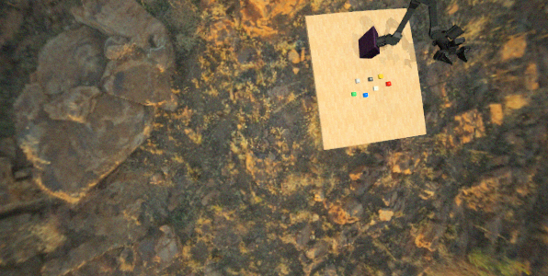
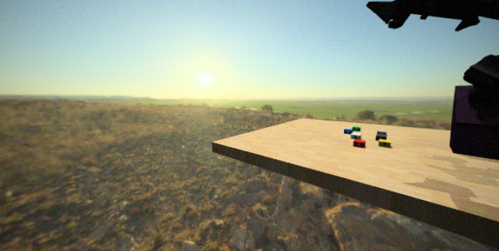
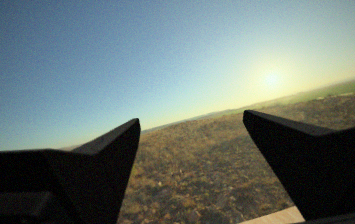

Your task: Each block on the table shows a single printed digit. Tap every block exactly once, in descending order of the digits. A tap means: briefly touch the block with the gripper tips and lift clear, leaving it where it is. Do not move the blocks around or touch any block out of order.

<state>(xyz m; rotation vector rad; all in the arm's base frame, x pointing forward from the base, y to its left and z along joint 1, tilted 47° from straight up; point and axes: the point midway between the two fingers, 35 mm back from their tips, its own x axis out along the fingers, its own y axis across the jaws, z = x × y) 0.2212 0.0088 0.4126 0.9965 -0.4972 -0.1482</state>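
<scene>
My gripper tip is 44 cm above the white block, 25 cm to the left of it and 6 cm short of it. Also, from my gripper tip: blue block: 44 cm below, 34 cm to the right, 11 cm ahead; then yellow block: 44 cm below, 19 cm to the right, 4 cm behind; then red block: 44 cm below, 13 cm to the right, 2 cm ahead.
</scene>
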